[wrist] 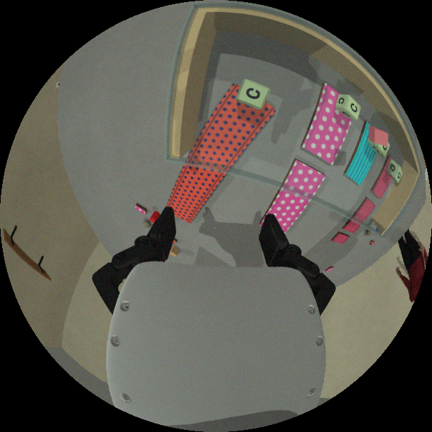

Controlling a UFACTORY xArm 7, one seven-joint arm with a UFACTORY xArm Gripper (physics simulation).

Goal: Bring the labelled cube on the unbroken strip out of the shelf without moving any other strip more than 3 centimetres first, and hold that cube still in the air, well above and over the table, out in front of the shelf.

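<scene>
An orange-red strip with navy dots (220, 142) runs unbroken from inside the shelf (189, 82) out past its front edge. A pale green cube lettered C (253, 93) sits on its inner end. A white-dotted pink strip lies in two pieces with a gap: the inner piece (327, 127), with another C cube (348, 106) at its far end, and the outer piece (296, 192). A short teal striped strip (362, 157) has a partly hidden cube (381, 148) at its end. My gripper (218, 222) is open and empty, its left fingertip near the orange-red strip's outer end in view.
A crimson strip lies in several pieces (382, 179) (359, 215) (341, 238) at the right, with a cube (395, 171) at its inner end. A salmon block (378, 136) is beside the teal strip's cube. Small loose bits, including a red one (155, 217), lie left of the gripper.
</scene>
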